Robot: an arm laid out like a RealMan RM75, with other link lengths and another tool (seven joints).
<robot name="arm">
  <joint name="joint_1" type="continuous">
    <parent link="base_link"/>
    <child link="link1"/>
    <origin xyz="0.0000 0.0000 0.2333"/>
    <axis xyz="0 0 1"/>
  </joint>
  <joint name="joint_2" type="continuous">
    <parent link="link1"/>
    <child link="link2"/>
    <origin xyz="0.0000 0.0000 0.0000"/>
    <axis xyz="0 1 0"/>
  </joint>
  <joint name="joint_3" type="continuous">
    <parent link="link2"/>
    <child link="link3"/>
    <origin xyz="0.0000 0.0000 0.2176"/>
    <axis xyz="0 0 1"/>
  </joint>
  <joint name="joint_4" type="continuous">
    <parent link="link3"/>
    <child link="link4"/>
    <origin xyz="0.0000 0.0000 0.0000"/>
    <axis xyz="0 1 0"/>
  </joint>
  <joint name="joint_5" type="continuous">
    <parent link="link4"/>
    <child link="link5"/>
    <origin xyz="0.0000 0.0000 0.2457"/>
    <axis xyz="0 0 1"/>
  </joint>
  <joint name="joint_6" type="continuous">
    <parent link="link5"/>
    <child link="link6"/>
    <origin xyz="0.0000 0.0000 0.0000"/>
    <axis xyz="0 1 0"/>
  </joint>
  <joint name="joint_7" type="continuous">
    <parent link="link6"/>
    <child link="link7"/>
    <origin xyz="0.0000 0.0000 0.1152"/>
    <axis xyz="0 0 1"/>
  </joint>
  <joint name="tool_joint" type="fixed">
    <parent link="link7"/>
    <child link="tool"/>
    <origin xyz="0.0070 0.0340 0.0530" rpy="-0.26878 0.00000 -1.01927"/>
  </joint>
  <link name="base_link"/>
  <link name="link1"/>
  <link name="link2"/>
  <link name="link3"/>
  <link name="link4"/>
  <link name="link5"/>
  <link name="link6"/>
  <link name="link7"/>
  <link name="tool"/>
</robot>
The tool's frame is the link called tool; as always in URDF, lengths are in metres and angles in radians. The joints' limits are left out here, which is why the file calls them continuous.
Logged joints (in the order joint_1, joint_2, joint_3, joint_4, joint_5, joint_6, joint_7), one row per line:
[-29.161 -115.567 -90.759 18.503 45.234 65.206 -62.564]
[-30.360 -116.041 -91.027 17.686 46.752 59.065 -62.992]
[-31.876 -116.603 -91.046 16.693 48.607 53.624 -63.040]
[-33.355 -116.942 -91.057 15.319 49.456 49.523 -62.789]
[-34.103 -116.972 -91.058 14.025 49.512 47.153 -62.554]
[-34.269 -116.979 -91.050 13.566 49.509 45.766 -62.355]
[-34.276 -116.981 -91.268 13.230 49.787 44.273 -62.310]
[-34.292 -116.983 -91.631 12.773 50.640 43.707 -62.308]
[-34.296 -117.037 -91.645 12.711 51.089 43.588 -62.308]
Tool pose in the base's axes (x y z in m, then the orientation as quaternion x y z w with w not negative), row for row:
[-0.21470 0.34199 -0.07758 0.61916 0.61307 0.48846 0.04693]
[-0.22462 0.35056 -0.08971 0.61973 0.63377 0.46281 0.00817]
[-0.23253 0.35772 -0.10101 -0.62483 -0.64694 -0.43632 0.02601]
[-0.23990 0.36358 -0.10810 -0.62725 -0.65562 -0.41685 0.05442]
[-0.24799 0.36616 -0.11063 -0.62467 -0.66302 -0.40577 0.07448]
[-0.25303 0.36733 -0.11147 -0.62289 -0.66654 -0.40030 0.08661]
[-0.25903 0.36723 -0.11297 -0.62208 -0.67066 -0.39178 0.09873]
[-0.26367 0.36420 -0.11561 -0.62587 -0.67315 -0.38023 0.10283]
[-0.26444 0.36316 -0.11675 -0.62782 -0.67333 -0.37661 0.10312]
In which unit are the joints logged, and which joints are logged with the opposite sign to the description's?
The joints are logged in degrees. Opposite sign: joint_3.
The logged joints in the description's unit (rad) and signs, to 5 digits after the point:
[-0.50896 -2.01702 1.58404 0.32294 0.78948 1.13806 -1.09195]
[-0.52988 -2.02530 1.58872 0.30868 0.81598 1.03088 -1.09942]
[-0.55634 -2.03511 1.58905 0.29135 0.84835 0.93592 -1.10026]
[-0.58215 -2.04102 1.58924 0.26737 0.86317 0.86434 -1.09587]
[-0.59521 -2.04155 1.58926 0.24478 0.86415 0.82298 -1.09177]
[-0.59811 -2.04167 1.58912 0.23677 0.86410 0.79877 -1.08830]
[-0.59823 -2.04170 1.59293 0.23091 0.86895 0.77271 -1.08751]
[-0.59851 -2.04174 1.59926 0.22293 0.88383 0.76283 -1.08748]
[-0.59858 -2.04268 1.59951 0.22185 0.89167 0.76075 -1.08748]

